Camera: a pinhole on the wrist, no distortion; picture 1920 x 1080 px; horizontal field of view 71.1 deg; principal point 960.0 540.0 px. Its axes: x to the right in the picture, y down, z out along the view. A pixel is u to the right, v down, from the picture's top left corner.
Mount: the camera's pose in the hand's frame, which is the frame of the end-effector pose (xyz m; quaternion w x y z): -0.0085 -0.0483 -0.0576 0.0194 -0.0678 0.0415 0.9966
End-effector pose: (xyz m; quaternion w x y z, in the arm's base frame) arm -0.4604 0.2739 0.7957 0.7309 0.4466 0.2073 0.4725
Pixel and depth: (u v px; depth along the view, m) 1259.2 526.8 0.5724
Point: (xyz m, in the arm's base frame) -0.2092 -0.1330 1.0316
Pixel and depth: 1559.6 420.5 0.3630
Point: -0.3714 -0.0383 0.9293
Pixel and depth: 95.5 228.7 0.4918
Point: -0.0600 0.2916 1.1449
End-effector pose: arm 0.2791 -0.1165 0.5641 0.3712 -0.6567 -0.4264 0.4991
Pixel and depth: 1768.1 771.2 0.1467
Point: 0.1770 -0.1993 0.6391
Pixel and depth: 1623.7 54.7 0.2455
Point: 0.1131 -0.2765 0.5217
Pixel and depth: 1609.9 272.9 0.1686
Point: 0.1719 -0.2140 0.5780
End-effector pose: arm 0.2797 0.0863 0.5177 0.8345 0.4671 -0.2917 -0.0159
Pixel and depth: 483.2 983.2 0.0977
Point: 0.2839 0.0061 0.4835
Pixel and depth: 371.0 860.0 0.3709
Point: 0.2194 -0.2656 0.6106
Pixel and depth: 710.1 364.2 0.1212
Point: 0.2519 0.0247 0.5240
